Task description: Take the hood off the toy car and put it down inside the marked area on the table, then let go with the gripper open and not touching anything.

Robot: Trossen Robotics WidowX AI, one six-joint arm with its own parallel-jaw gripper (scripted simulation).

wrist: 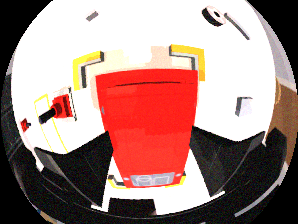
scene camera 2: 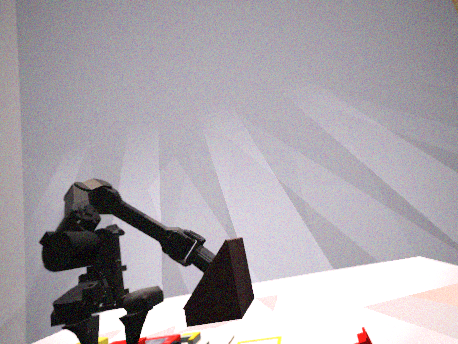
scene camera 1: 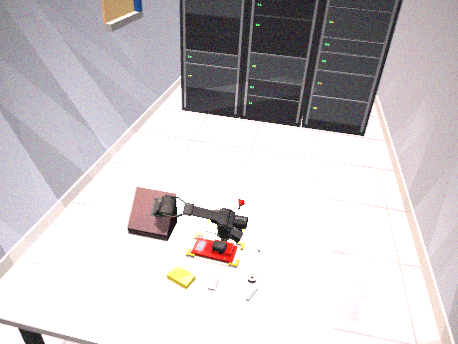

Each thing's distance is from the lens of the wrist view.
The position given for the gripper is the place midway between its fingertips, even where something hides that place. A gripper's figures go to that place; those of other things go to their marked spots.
gripper (wrist: 150, 131): 10 cm
hood (wrist: 149, 122): 8 cm
red toy car (wrist: 188, 76): 11 cm
